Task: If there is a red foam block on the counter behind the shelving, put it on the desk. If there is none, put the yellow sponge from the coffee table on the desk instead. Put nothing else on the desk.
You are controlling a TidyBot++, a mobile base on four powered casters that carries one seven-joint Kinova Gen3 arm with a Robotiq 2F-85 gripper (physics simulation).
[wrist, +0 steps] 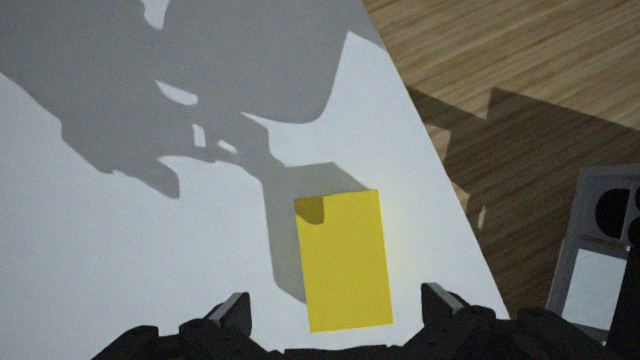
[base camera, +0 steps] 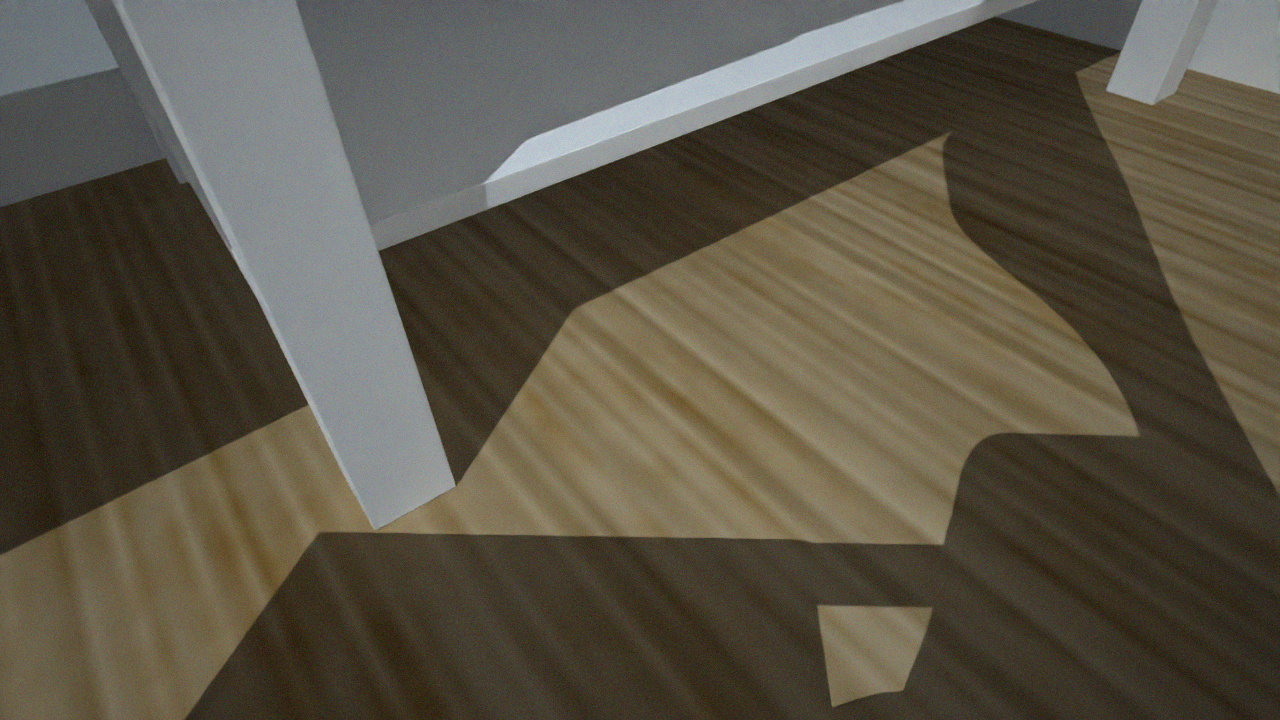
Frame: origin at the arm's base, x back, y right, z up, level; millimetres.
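Where they show: gripper, between the fingertips: (wrist: 335, 307).
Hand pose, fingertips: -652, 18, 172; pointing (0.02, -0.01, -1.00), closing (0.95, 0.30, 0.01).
Observation:
Each offset is from my fingertips to the top centre of the thing, as dx, dy, dz. "*": to the spot under its first point. Level surfaces: height alone.
The yellow sponge @(+6, +7, -74) (wrist: 345, 262) lies flat on a white table top @(dz -119) (wrist: 200, 250) in the wrist view, near the table's right edge. My gripper (wrist: 335, 307) is open, with one fingertip to the left and one to the right of the sponge's lower part in the view. It hangs above the sponge, and the fingers do not touch it. The gripper's shadow falls on the table and on the sponge's upper left corner. A red foam block, the counter, the shelving and the desk cannot be made out in these views.
In the base camera view a white table leg @(* +298, -175, -397) (base camera: 295, 268) stands close in front, at the left. A low white rail (base camera: 626, 125) runs back to the right, and another white leg @(* -240, +463, -520) (base camera: 1154, 53) stands at the far right. Part of my grey base (wrist: 570, 280) shows at the wrist view's right.

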